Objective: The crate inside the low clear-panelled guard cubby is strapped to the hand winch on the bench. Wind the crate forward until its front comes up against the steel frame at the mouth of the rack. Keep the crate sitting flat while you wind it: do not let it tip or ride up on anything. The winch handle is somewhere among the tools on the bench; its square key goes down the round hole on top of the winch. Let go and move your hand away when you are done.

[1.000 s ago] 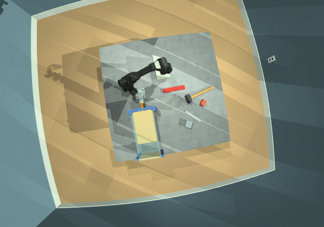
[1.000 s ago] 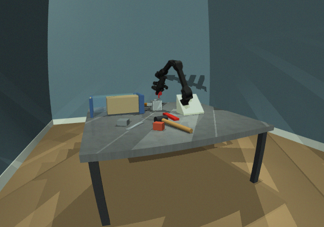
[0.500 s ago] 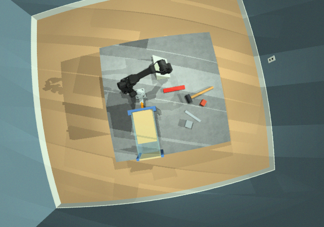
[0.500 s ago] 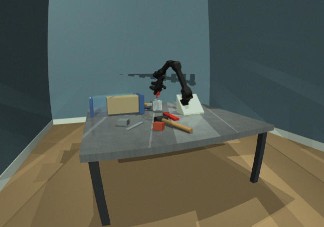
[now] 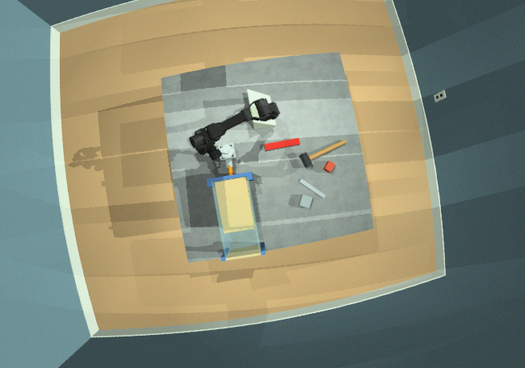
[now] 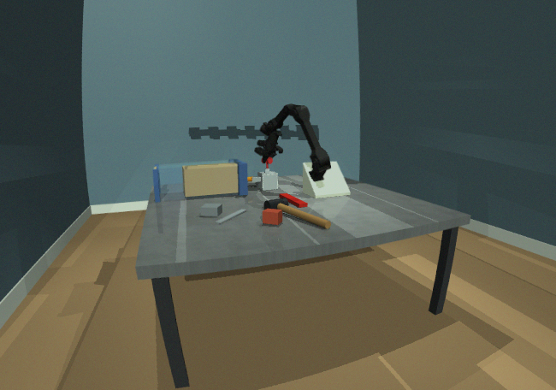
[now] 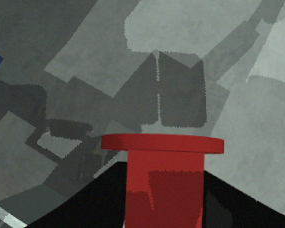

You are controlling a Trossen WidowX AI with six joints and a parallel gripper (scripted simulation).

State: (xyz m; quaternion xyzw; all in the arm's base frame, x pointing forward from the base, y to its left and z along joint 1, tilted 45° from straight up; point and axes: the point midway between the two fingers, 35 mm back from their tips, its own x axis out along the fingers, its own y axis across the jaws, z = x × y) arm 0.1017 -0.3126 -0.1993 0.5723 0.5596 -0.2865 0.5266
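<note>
Now: the red spool-shaped handle grip 2 cm to the left of my gripper tip and 1 cm behind it. Also, from my gripper tip: clear-panelled cubby 44 cm ahead, 6 cm to the left, 2 cm below; winch handle 5 cm to the left, 3 cm below, 1 cm ahead; grey winch 10 cm to the left, 10 cm below, 2 cm ahead.
</note>
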